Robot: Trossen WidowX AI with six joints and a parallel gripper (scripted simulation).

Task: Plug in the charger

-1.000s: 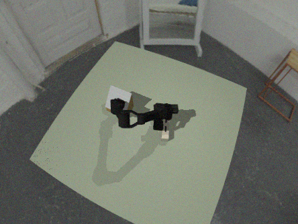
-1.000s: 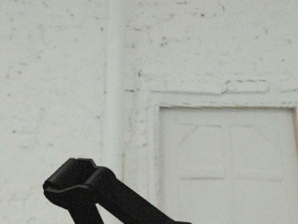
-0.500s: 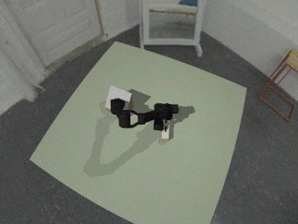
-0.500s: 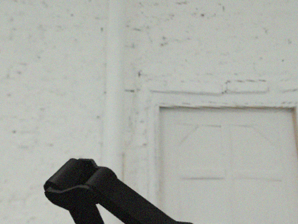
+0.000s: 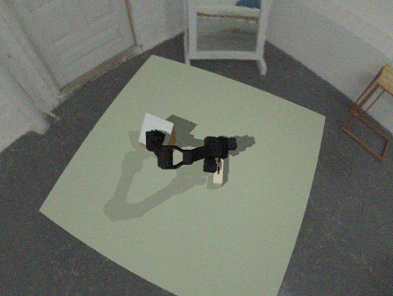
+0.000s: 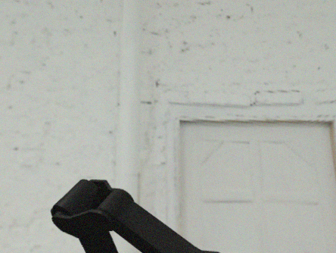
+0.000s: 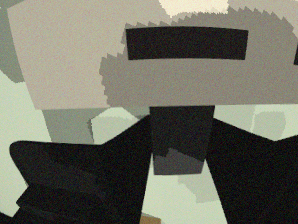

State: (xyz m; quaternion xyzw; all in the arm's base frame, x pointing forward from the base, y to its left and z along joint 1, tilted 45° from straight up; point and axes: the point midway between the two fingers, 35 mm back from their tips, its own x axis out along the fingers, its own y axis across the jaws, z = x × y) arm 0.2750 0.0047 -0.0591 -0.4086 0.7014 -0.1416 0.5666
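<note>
The two-prong charger lies 2 cm ahead of my gripper tip, 1 cm to the left of it and 1 cm above it.
</note>
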